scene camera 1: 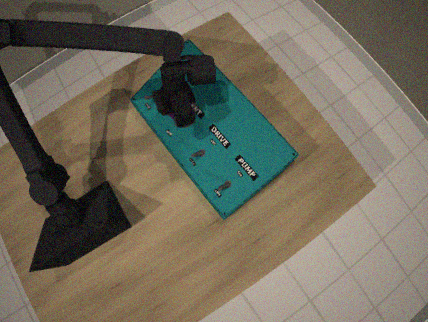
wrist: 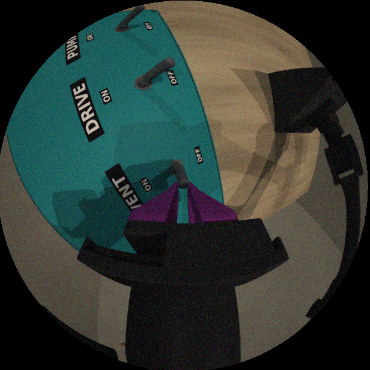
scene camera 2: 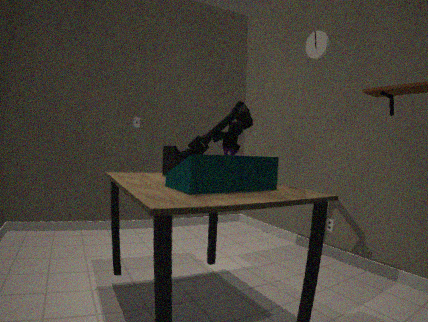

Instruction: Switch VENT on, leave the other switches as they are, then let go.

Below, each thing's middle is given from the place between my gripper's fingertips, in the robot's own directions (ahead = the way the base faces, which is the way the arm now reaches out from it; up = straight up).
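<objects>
The teal switch panel [scene camera 1: 240, 146] is in my sight, 5 cm below my hand, 5 cm to the right of it and 8 cm ahead of it.
</objects>
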